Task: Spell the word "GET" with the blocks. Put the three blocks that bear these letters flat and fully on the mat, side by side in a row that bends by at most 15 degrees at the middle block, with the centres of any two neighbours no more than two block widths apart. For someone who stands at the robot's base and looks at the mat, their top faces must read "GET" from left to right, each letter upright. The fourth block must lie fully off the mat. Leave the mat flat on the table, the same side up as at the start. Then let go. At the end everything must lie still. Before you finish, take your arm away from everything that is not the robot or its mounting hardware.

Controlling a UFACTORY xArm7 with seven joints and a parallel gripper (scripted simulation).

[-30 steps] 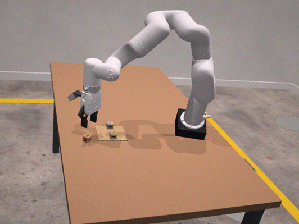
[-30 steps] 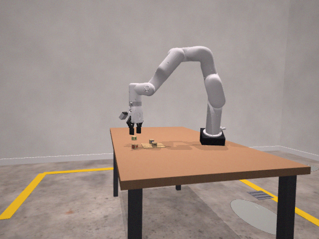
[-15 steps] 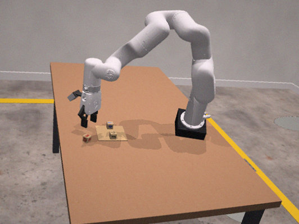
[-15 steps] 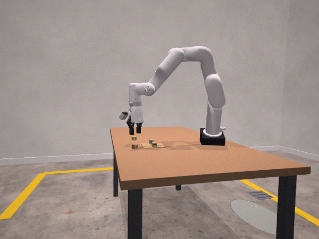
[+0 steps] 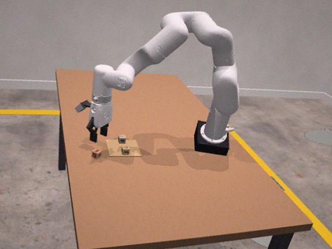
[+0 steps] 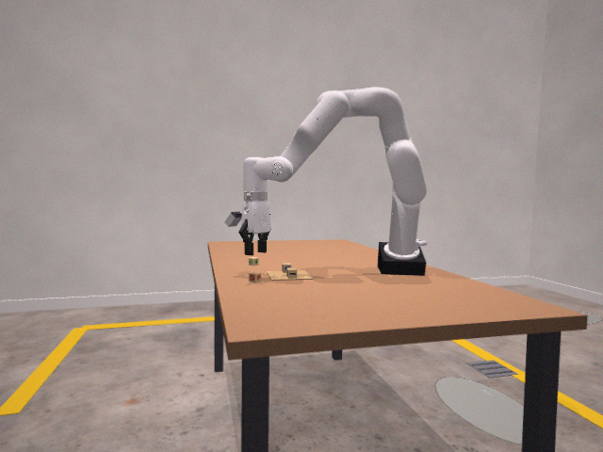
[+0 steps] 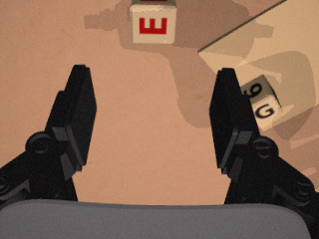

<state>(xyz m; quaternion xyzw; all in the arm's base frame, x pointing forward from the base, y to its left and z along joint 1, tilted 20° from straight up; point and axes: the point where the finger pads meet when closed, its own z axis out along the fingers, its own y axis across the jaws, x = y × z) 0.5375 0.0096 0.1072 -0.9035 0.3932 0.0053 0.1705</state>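
The red-lettered block is 9 cm below my hand. From my hand the other things lie so: green-lettered block 30 cm to the right, 9 cm below, 4 cm behind; black-lettered block 12 cm behind, 9 cm below, 2 cm to the right; tan mat 13 cm behind, 10 cm below, 6 cm to the right.
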